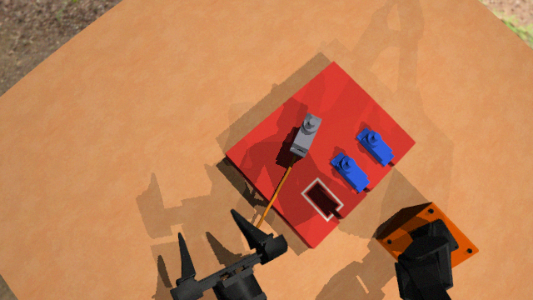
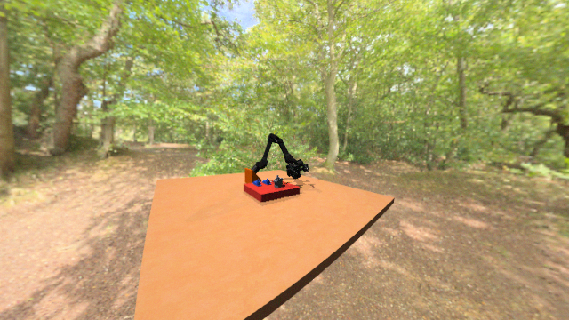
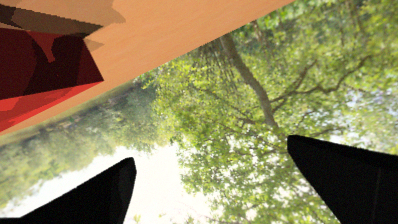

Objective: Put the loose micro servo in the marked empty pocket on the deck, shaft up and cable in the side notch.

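My gripper tip is now 250 mm to the left of the red deck, 100 mm above it and 30 mm short of it.
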